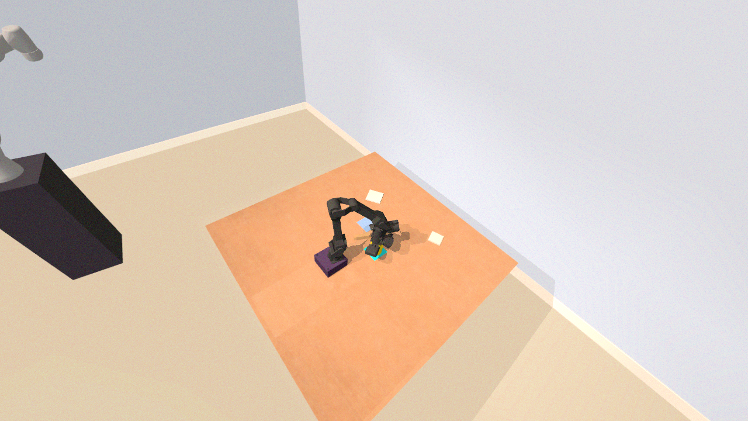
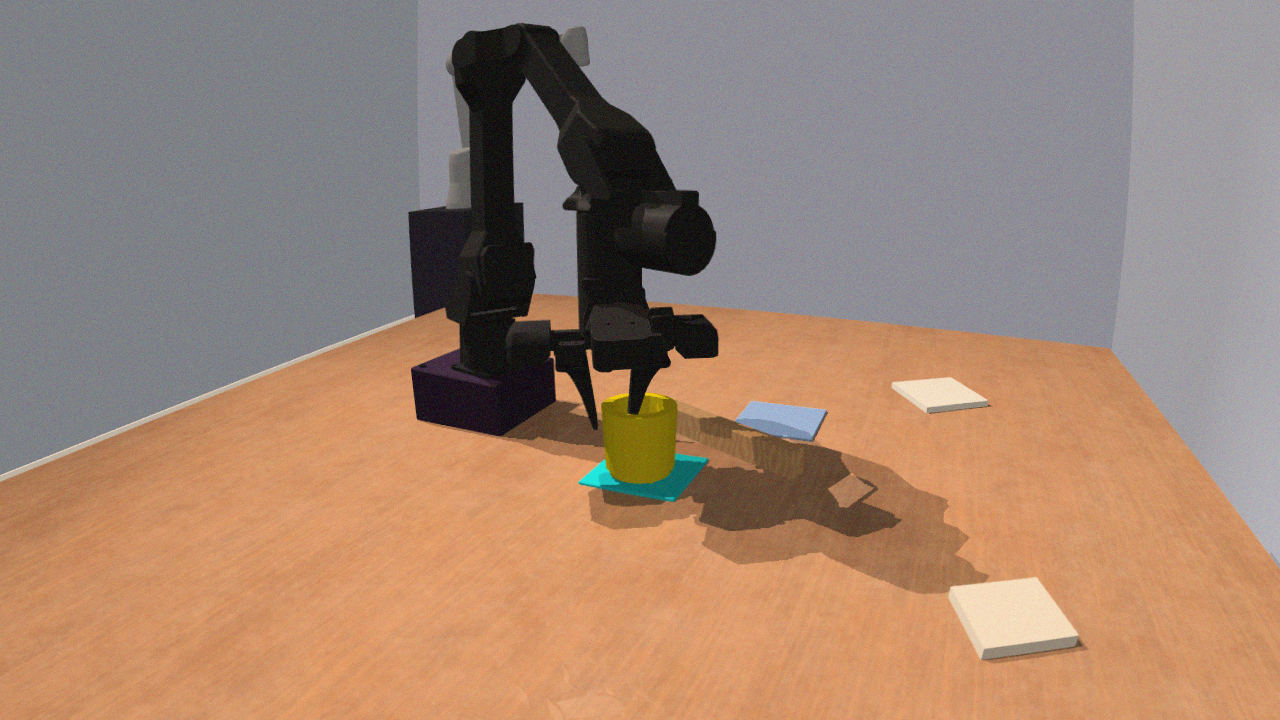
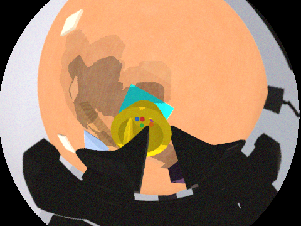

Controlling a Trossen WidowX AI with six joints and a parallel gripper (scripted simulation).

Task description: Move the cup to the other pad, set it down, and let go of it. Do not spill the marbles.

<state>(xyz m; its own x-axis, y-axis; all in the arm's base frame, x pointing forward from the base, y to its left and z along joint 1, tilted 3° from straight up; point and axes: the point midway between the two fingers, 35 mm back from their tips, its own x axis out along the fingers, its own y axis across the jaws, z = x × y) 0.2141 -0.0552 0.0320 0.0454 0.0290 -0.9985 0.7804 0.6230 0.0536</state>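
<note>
My gripper tip is now 20 mm short of the yellow cup, 10 mm to the right of it and 10 mm above it. Round my gripper tip: pale blue pad (210 mm to the left, 80 mm ahead, 60 mm below); then wooden bar (120 mm to the left, 50 mm below, 50 mm ahead); then cyan pad (60 mm below, 20 mm to the left, 20 mm ahead).
</note>
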